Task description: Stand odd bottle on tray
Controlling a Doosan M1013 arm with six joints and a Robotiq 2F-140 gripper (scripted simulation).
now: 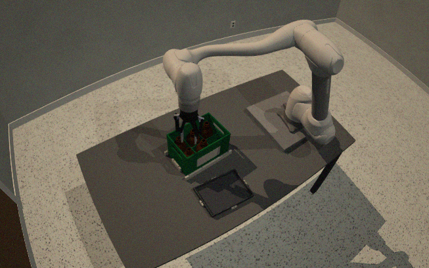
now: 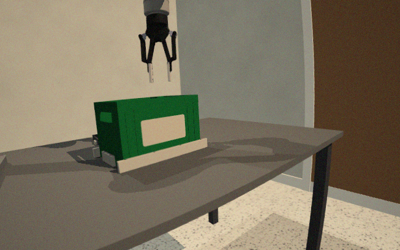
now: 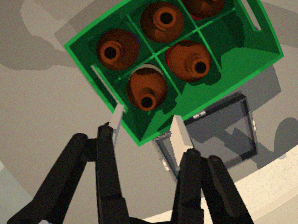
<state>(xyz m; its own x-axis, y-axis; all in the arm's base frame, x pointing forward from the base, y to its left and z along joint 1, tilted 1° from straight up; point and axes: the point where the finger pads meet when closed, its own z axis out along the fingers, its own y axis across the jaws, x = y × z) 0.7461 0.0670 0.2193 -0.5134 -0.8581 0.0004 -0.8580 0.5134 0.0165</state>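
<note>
Now: hand 17 cm above the bottle. The rest, counted from my hand: crate (8 cm behind, 6 cm to the right, 17 cm below); then black tray (10 cm behind, 22 cm to the left, 24 cm below).
</note>
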